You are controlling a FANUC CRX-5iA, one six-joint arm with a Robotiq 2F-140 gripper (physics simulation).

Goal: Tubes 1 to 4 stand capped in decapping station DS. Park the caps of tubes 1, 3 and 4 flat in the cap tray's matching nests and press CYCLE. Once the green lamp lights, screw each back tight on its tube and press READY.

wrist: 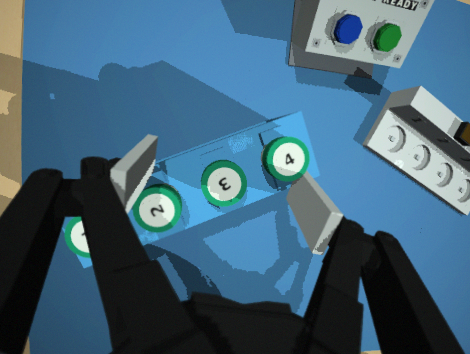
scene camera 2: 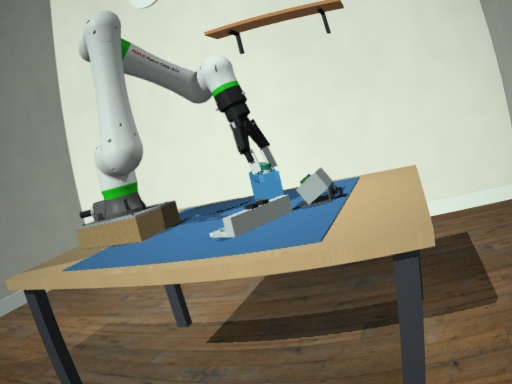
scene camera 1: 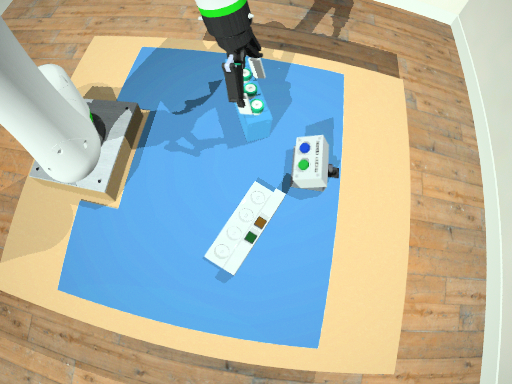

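Seen in the pictures: gripper, between the fingertips: [wrist: 226,169] [scene camera 1: 253,94]; arm's base, origin of its link: [scene camera 2: 125,213].
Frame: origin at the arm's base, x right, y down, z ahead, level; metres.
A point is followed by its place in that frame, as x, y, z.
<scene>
Decapping station DS, a translucent blue block [scene camera 1: 257,131] {-0.077, 0.024, 0.465} [scene camera 2: 267,187] {-0.073, 0.013, 0.457} [wrist: 301,121] {-0.089, -0.026, 0.488}, holds green-rimmed caps. In the wrist view, cap 1 [wrist: 78,237] {-0.258, -0.052, 0.393} is partly hidden by a finger, and cap 2 [wrist: 157,208] {-0.203, -0.053, 0.416}, cap 3 [wrist: 223,183] {-0.156, -0.052, 0.436} and cap 4 [wrist: 286,159] {-0.110, -0.052, 0.456} sit in line. My gripper [scene camera 1: 250,86] {-0.152, -0.032, 0.444} [scene camera 2: 262,161] {-0.152, -0.032, 0.444} [wrist: 226,169] {-0.152, -0.032, 0.444} stands wide over the station. One pad is against cap 2, the other against cap 4's edge, with cap 3 between them and gaps beside it; exact contact is hard to see. The white cap tray [scene camera 1: 270,202] {0.103, 0.024, 0.515} [scene camera 2: 262,217] {0.183, 0.052, 0.498} [wrist: 381,129] {0.061, 0.058, 0.496} shows bare round nests.
The button box [scene camera 1: 310,176] {0.037, -0.002, 0.599} [scene camera 2: 315,186] {0.043, 0.021, 0.615} [wrist: 336,54] {-0.038, 0.019, 0.565} has a blue button [scene camera 1: 305,147] {-0.036, -0.002, 0.584} [wrist: 348,29] {-0.039, 0.000, 0.582} and a green button [scene camera 1: 303,164] {0.009, -0.001, 0.581} [wrist: 387,37] {0.005, -0.001, 0.581}. The tray carries an amber square [scene camera 1: 260,222] {0.154, 0.016, 0.497} and a dark green square [scene camera 1: 250,237] {0.190, 0.016, 0.479}. A shelf [scene camera 2: 274,19] is on the wall.
</scene>
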